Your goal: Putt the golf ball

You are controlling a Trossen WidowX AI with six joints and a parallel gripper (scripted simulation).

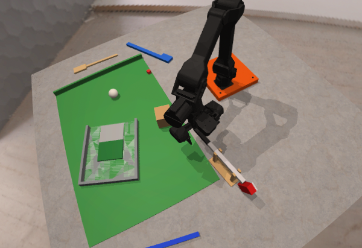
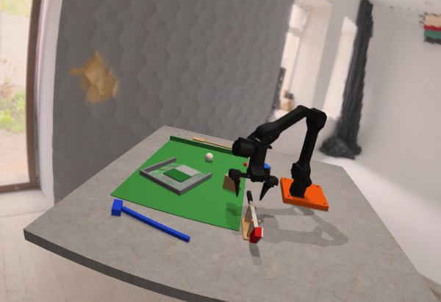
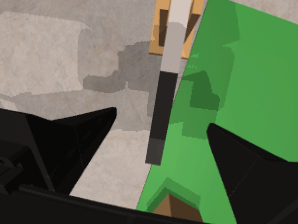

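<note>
Now: gripper tip 70 mm short of the wooden cube, 160 mm to the left of it and 20 mm above it. From my gripper tip the other things lie so: wooden putter rack (20 mm behind, 130 mm to the left, 20 mm below); red putter (20 mm behind, 110 mm to the left); blue putter (320 mm ahead, 230 mm to the left, 40 mm below).
</note>
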